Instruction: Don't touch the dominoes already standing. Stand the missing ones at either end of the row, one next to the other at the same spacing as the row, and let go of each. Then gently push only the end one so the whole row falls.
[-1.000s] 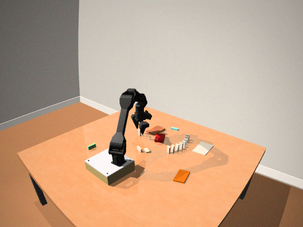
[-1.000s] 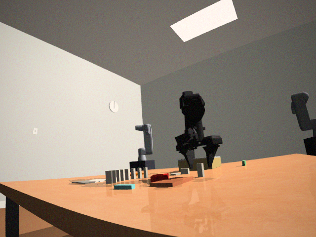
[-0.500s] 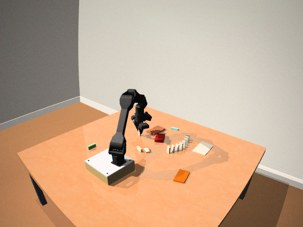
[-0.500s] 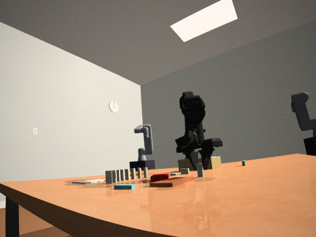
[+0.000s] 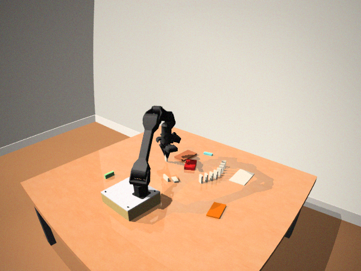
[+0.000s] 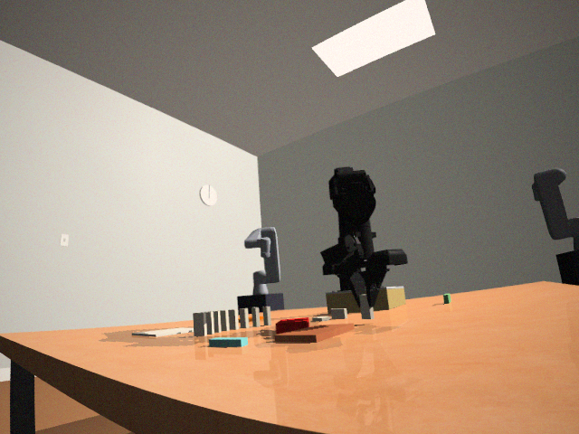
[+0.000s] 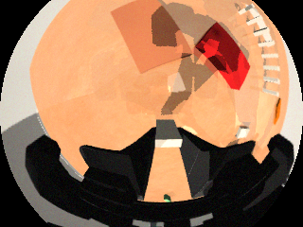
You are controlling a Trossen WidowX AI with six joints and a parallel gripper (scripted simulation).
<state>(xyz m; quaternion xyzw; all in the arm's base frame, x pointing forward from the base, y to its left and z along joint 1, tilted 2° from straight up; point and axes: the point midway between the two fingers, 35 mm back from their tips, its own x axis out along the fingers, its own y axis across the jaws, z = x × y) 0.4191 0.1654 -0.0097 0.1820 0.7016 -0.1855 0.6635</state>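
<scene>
My gripper tip is now 40 mm short of the red block, 140 mm to the left of it and 20 mm above it. Also, from my gripper tip: brown slab 130 mm ahead, 50 mm to the right, 30 mm below; then cyan block 230 mm ahead, 150 mm to the right, 30 mm below; then green block 340 mm behind, 150 mm to the left, 20 mm below.
</scene>
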